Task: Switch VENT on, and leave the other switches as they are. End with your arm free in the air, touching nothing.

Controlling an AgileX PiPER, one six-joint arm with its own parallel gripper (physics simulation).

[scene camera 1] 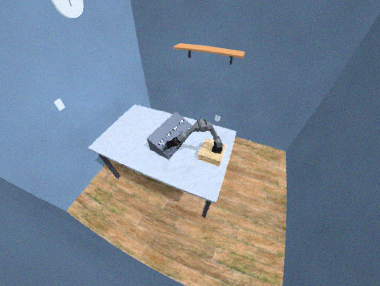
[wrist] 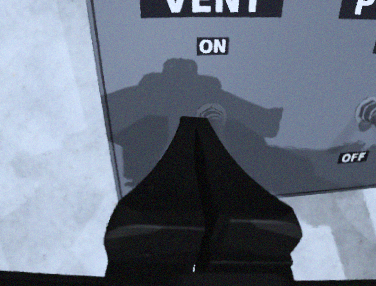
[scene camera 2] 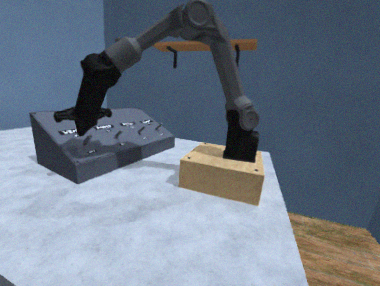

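The dark grey switch panel has a sloping face. The VENT label is at its near left end, with the ON label below it. The VENT switch shows its round mount in the wrist view; its lever is mostly hidden by my fingers, and I cannot tell its position. My gripper is shut and empty, pointing down at the VENT switch. Its fingertips appear very close to the switch; I cannot tell if they touch.
The PUMP switch is beside VENT, with an OFF label below it. More levers stand farther along the panel. The arm's base stands on a wooden block on the table. An orange shelf is on the wall.
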